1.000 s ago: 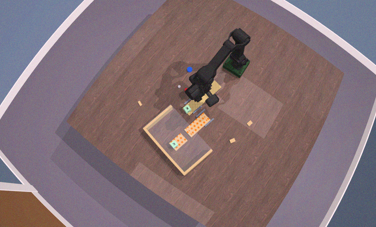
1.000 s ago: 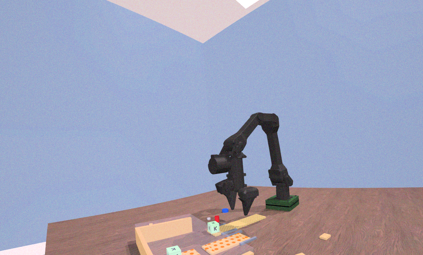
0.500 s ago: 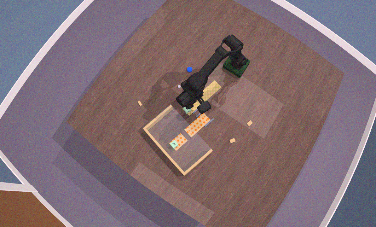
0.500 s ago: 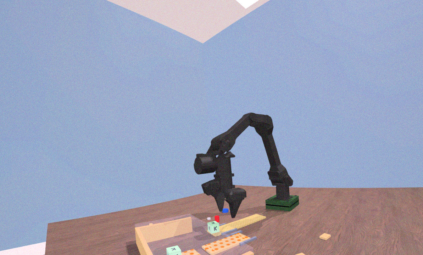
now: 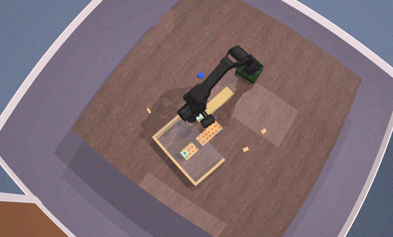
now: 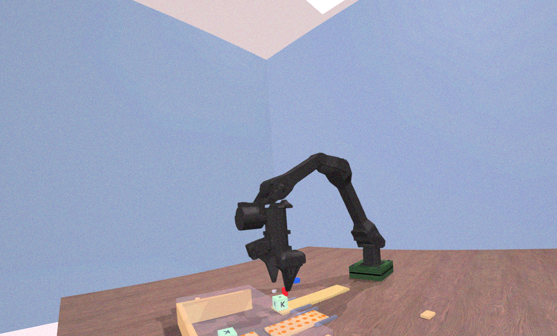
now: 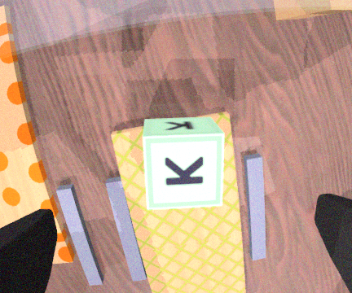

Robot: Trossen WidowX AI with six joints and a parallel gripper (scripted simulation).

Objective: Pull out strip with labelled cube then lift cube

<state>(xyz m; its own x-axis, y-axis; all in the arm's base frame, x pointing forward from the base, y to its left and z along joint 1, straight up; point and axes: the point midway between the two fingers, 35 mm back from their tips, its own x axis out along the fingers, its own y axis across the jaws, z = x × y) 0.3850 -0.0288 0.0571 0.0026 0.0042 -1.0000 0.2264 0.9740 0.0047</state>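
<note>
My gripper tip is now 100 mm past the yellow lattice strip, 60 mm above it and 10 mm to the right of it. The rest, counted from my gripper tip: blue disc 180 mm behind, 160 mm to the right, 60 mm below; then red peg 80 mm to the right, 70 mm behind, 50 mm below.
</note>
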